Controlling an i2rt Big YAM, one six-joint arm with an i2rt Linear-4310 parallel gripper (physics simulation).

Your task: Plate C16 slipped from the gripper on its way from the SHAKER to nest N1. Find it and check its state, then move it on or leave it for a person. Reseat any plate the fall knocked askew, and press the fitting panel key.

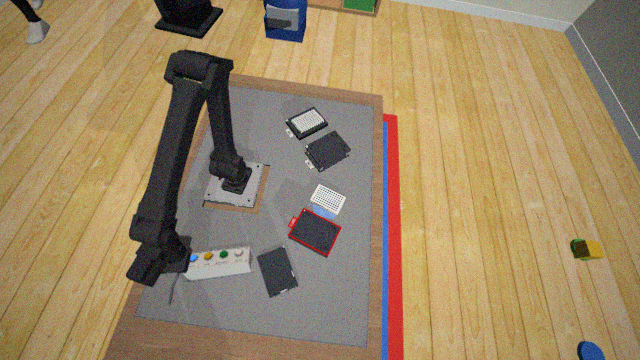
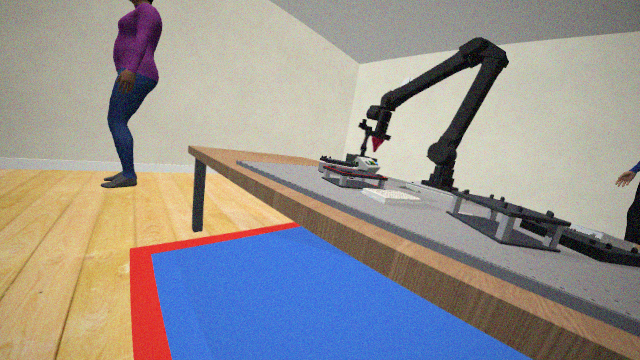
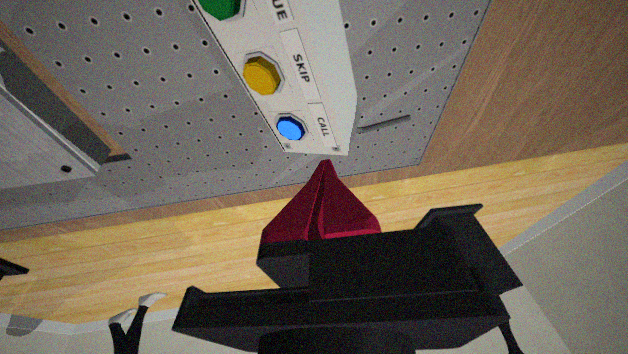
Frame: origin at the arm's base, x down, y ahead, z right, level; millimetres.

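Where they show: gripper, fingertip midpoint: (image 1: 185,263) (image 2: 374,152) (image 3: 327,166); arm's base, origin of the base link: (image 1: 237,179) (image 2: 439,188).
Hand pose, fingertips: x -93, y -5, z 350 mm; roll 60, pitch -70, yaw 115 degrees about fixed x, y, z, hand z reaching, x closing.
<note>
Things, the pixels of their top centre, and the offset from my fingertips. "*": a spot on its surface instead. Level surfaces: height alone.
- key panel, middle of its top: (image 3: 277,33) (image 1: 214,261) (image 2: 368,158) dx +34, dy +71, dz -29 mm
- blue CALL key, middle of its top: (image 3: 293,133) (image 1: 192,258) dx +46, dy -6, dz -20 mm
- yellow SKIP key, middle of its top: (image 3: 263,82) (image 1: 207,256) dx +44, dy +39, dz -40 mm
- white well plate, middle of its top: (image 2: 392,193) (image 1: 328,198) dx +104, dy +380, dz -378 mm
- bluish patch, surface spot: (image 1: 324,211) * dx +117, dy +379, dz -325 mm
- white plate, middle of its top: (image 1: 307,118) dx +72, dy +196, dz -721 mm
- black nest, middle of its top: (image 2: 581,231) (image 1: 307,120) dx +87, dy +192, dz -724 mm
- dark flat unit, surface spot: (image 1: 277,271) * dx +63, dy +276, dz -56 mm
- cable, surface spot: (image 3: 384,122) * dx +114, dy -46, dz +103 mm
- table, its level: dx +132 mm
My gripper (image 2: 375,150) (image 3: 327,166) is shut and empty, its red fingertips above the table near the CALL end of the key panel (image 1: 220,270) (image 2: 367,164) (image 3: 342,85). The blue CALL key (image 1: 193,258) (image 3: 290,128) and yellow SKIP key (image 1: 208,255) (image 3: 262,75) show. A white well plate (image 1: 328,198) (image 2: 391,195) lies on the mat, with a bluish patch (image 1: 324,211) between it and the red-edged stand (image 1: 315,232) (image 2: 356,172). Another white plate (image 1: 307,120) sits in a black nest (image 1: 303,135). Plate and nest labels are unreadable.
A dark raised stand (image 1: 327,151) (image 2: 515,205) is beside the black nest. A dark flat unit (image 1: 277,271) lies right of the panel. A cable (image 1: 173,291) (image 3: 384,122) runs from the panel. A person (image 2: 137,90) stands beyond the table (image 2: 400,252).
</note>
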